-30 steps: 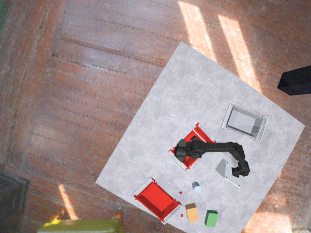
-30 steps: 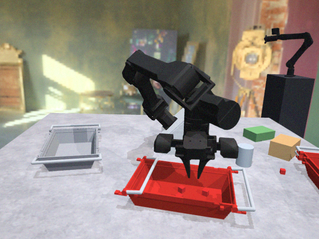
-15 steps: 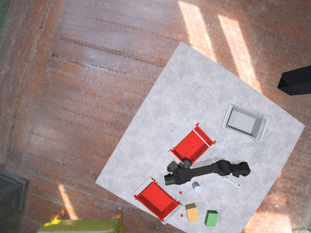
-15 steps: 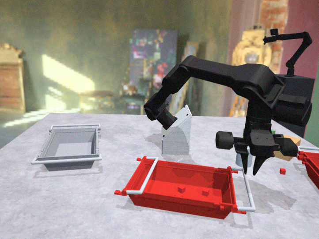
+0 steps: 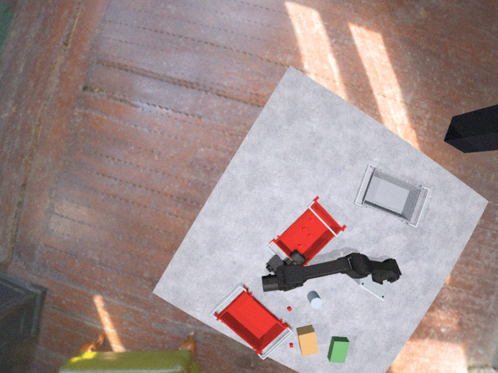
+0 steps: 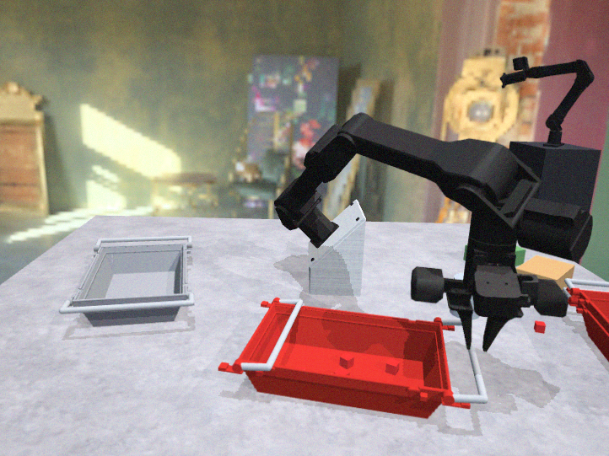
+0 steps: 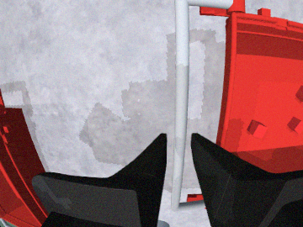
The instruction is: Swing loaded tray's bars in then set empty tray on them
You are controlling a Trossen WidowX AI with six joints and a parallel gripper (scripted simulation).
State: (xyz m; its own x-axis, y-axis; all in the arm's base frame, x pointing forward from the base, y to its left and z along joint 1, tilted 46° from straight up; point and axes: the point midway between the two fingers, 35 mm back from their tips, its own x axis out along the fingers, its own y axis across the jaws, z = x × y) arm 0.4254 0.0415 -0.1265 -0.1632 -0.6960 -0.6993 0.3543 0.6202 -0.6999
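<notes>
Now: gripper tip 490 mm to the left of the grey see-through tray, 360 mm past it and 30 mm above it. Also, from my gripper tip: red cube (220 mm to the left, 160 mm behind, 60 mm below); then grey cylinder (240 mm behind, 110 mm to the left, 40 mm below); then tan block (330 mm to the left, 310 mm behind, 40 mm below).
</notes>
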